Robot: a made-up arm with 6 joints.
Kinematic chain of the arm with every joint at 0, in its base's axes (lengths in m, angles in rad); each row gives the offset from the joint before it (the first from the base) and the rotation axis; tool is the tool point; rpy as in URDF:
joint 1: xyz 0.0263 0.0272 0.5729 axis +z
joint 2: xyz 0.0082 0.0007 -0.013 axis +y
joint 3: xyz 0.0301 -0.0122 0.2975 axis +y
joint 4: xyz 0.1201 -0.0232 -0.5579 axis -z
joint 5: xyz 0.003 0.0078 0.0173 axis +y
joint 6: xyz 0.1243 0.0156 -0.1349 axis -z
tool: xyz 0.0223 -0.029 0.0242 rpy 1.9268 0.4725 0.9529
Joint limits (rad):
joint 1: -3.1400..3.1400
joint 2: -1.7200..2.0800
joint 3: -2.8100..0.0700
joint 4: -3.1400..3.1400
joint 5: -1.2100..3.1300
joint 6: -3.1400..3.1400
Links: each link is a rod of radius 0.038 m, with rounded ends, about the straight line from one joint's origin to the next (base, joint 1, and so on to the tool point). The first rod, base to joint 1, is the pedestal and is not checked.
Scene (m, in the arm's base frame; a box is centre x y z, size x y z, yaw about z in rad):
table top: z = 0
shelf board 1: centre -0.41 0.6 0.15 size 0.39 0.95 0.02 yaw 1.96
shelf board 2: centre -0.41 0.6 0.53 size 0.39 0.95 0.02 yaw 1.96
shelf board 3: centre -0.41 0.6 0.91 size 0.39 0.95 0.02 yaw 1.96
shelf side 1: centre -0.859 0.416 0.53 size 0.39 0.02 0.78 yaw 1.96
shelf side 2: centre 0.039 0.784 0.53 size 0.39 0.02 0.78 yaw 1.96
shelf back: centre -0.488 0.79 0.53 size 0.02 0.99 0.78 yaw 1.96
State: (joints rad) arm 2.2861 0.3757 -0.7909 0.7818 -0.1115 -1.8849
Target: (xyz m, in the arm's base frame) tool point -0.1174 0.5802 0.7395
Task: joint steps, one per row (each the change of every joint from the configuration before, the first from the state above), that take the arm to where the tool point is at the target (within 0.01 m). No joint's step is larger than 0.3 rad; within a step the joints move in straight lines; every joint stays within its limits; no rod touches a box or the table.
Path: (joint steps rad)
1: 0.0695 -0.0749 0.2003 0.2000 -0.2411 0.0134
2: 0.0695 -0.0749 0.2003 0.2000 -0.2410 0.0135
3: 0.0695 -0.0749 0.2003 0.2000 -0.2411 0.0134
4: -0.0936 -0.2297 0.0052 -0.1132 -0.0920 0.0127
5: -0.0936 -0.2297 0.0053 -0.1132 -0.0919 0.0127
6: -0.0936 -0.2296 0.0052 -0.1132 -0.0920 0.0127
7: -0.0936 -0.2297 0.0053 -0.1132 -0.0920 0.0127
8: -0.0120 0.1483 -0.1445 -0.0113 0.2100 -0.0206
9: -0.0120 0.1483 -0.1444 -0.0113 0.2099 -0.0206
10: -0.0121 0.1483 -0.1444 -0.0113 0.2100 -0.0206

